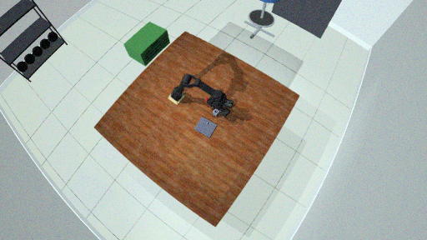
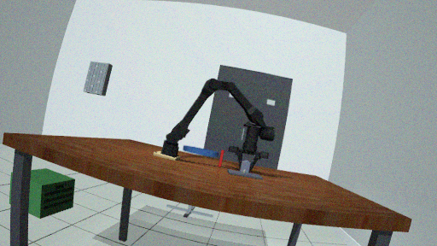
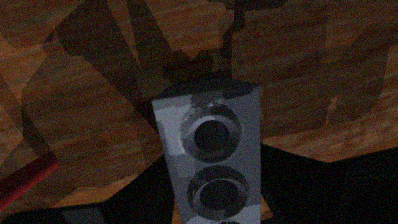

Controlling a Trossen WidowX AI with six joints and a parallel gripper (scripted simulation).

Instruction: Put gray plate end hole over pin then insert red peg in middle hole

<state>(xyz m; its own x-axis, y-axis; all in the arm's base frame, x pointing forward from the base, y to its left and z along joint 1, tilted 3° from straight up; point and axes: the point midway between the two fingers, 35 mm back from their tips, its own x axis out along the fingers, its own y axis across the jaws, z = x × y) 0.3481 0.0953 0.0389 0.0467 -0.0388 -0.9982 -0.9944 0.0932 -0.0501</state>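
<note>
The gray base lies 150 mm to the right of my gripper tip. Round my gripper tip: gray plate 30 mm above; then red peg 120 mm behind, 20 mm to the left, 30 mm above.
</note>
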